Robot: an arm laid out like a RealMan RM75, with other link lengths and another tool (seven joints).
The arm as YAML. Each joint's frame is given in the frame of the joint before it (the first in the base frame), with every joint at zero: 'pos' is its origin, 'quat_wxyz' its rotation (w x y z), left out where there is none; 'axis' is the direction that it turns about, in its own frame. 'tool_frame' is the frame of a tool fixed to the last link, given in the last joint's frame.
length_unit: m
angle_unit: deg
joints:
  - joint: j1
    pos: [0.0, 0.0, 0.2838]
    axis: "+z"
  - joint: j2
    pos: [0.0, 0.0, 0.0]
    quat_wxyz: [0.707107, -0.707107, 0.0, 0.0]
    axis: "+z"
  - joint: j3
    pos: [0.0, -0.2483, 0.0]
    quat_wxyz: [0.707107, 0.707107, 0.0, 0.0]
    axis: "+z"
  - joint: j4
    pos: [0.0, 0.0, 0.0]
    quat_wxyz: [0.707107, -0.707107, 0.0, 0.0]
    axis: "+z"
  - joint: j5
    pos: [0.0, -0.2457, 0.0]
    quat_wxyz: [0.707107, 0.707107, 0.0, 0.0]
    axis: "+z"
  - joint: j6
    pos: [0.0, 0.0, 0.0]
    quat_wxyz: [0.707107, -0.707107, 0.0, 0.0]
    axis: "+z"
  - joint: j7
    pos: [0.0, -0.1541, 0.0]
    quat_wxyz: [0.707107, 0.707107, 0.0, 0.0]
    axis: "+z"
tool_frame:
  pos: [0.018, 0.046, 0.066]
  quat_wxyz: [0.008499, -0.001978, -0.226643, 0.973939]
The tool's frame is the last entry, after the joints.
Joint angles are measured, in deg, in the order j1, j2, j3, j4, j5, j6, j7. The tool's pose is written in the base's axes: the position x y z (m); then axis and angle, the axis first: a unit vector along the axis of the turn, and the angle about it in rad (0 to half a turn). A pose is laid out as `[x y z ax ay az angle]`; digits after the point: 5 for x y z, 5 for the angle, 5 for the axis.
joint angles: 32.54 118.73 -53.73 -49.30 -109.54 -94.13 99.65
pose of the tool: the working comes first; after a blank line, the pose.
Where each joint sits with the arm in this pose, in the base's axes (m; each line is computed from the numbers above, not from the rounded line before):
j1: 0.0000 0.0000 0.2838
j2: 0.0000 0.0000 0.2838
j3: 0.1836 0.1171 0.1644
j4: 0.1836 0.1171 0.1644
j5: 0.2659 0.3478 0.1841
j6: 0.2659 0.3478 0.1841
j7: 0.2040 0.3699 0.0446
the tool: 0.1714 0.3306 -0.0200

[0.17138 0.33059 -0.02005 -0.26920 -0.93203 -0.24259 2.81851]
